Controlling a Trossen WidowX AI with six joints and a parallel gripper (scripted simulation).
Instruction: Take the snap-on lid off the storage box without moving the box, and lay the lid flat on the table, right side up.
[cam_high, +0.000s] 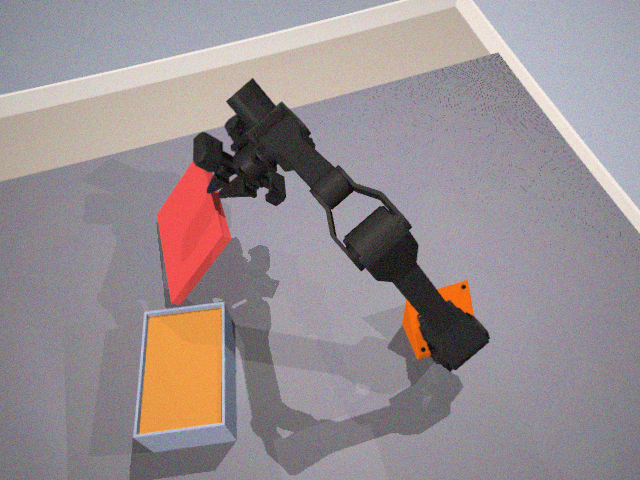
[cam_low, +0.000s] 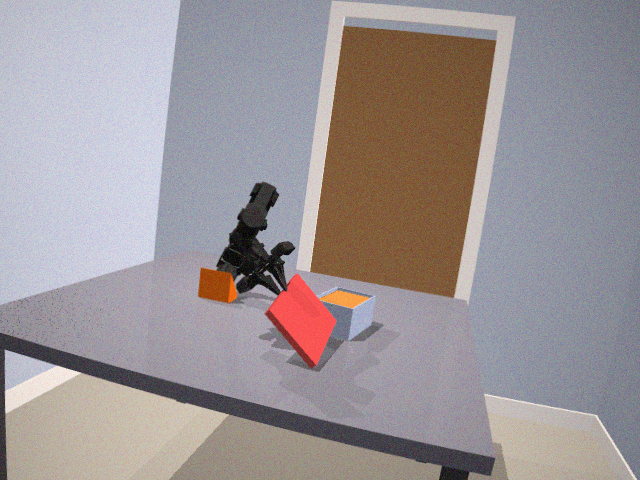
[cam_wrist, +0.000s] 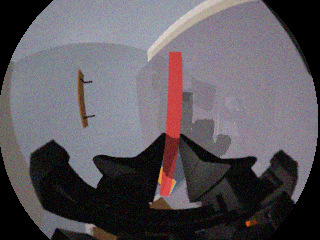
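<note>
Right now the red lid is 60 mm ahead of my gripper tip, 50 mm below it and 10 mm to the left of it. The rest, counted from my gripper tip: storage box 270 mm to the left, 140 mm ahead, 100 mm below.
</note>
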